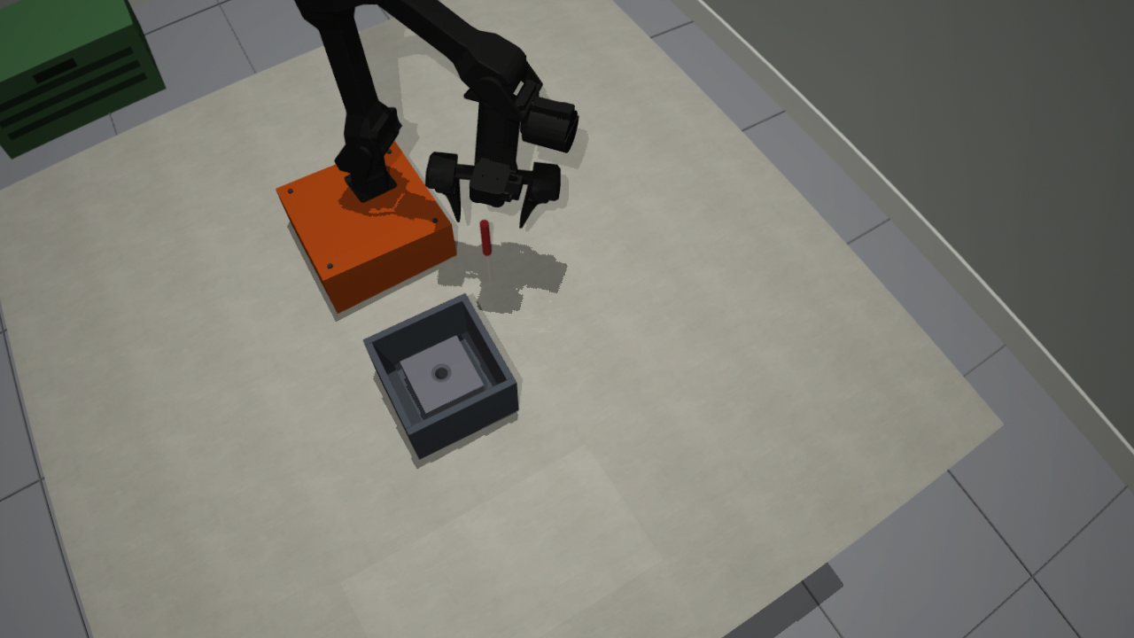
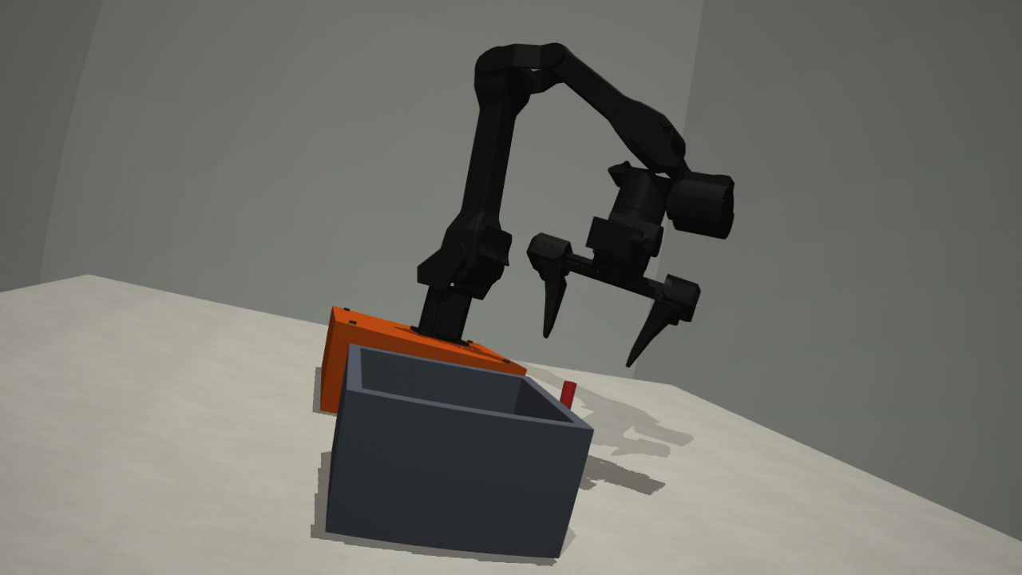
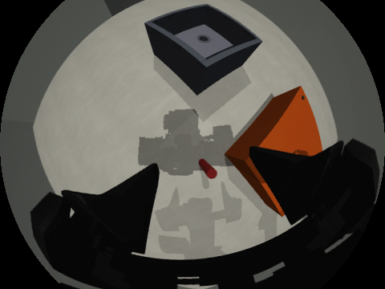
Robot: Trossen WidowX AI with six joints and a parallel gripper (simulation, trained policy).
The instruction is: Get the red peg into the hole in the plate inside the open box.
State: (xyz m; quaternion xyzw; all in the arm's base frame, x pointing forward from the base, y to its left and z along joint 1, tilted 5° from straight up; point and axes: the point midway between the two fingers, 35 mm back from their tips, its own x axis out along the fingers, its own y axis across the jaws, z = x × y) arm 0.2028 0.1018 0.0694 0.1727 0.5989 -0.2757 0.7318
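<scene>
The red peg is 3 cm behind my gripper tip, 1 cm to the left of it and 8 cm below it. From my gripper tip the other things lie so: dark grey box (14 cm ahead, 18 cm to the right, 9 cm below); then grey plate (14 cm ahead, 18 cm to the right, 7 cm below).
</scene>
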